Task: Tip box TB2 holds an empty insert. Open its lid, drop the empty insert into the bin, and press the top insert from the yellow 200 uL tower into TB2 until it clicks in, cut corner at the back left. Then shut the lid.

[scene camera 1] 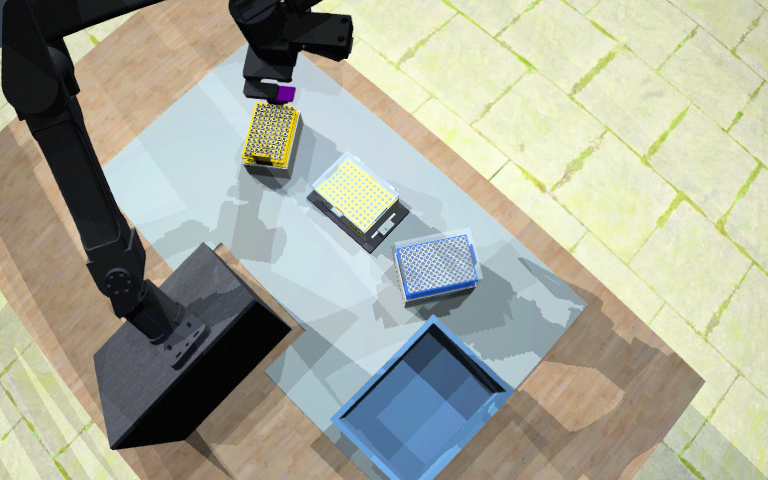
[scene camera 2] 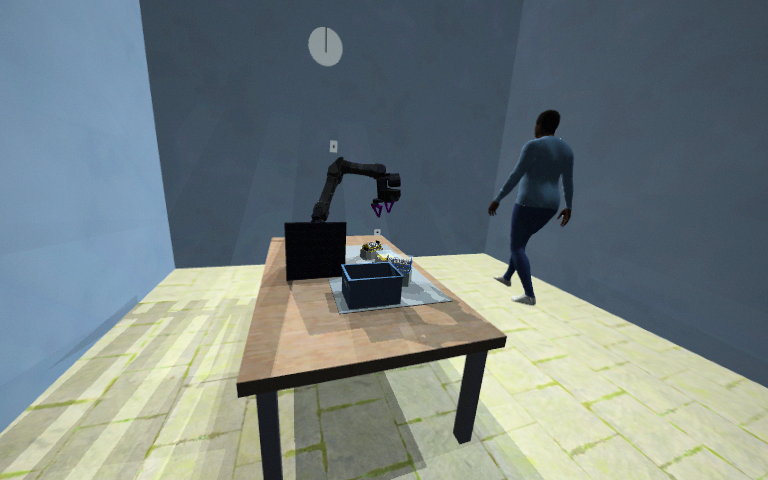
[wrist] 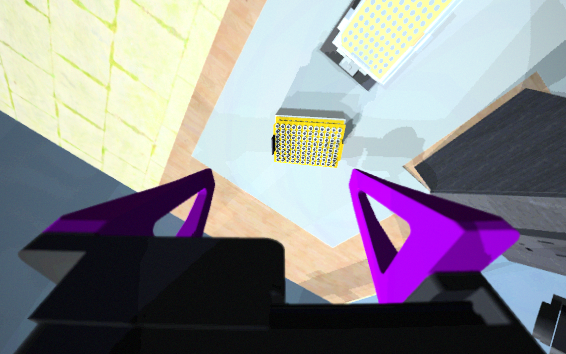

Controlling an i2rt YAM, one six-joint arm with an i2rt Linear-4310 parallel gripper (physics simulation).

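Blue bin (scene camera 2: 364,285) and (scene camera 1: 436,463): same spot. Grey mat (scene camera 1: 319,277) and (wrist: 472,60): same spot.
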